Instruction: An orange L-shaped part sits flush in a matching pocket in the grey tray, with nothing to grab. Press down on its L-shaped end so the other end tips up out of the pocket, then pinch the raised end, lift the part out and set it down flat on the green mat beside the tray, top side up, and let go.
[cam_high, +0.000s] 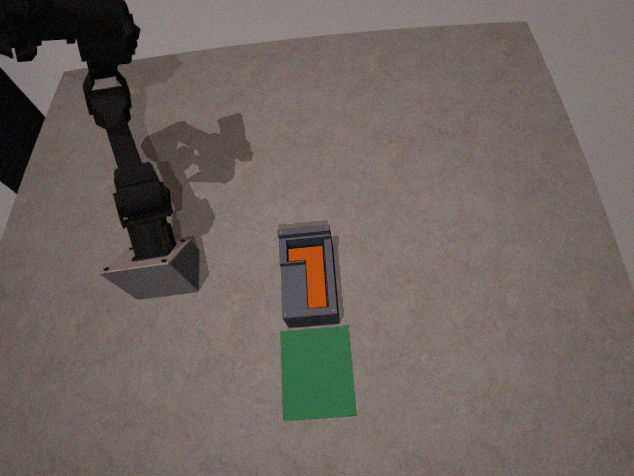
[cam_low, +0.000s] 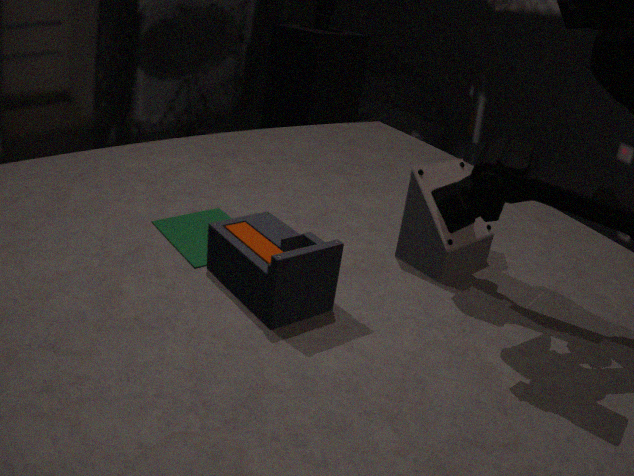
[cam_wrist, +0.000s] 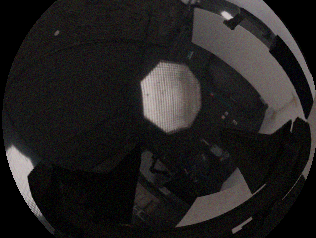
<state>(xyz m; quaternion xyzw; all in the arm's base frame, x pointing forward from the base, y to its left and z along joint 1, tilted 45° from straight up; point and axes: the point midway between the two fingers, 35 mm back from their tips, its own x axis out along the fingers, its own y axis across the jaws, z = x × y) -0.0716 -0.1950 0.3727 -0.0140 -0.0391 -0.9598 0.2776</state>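
The orange L-shaped part lies 46 cm below my gripper tip, 34 cm ahead of it and 19 cm to the right of it. The rest, counted from my gripper tip: green mat 52 cm below, 35 cm to the right, 33 cm ahead.
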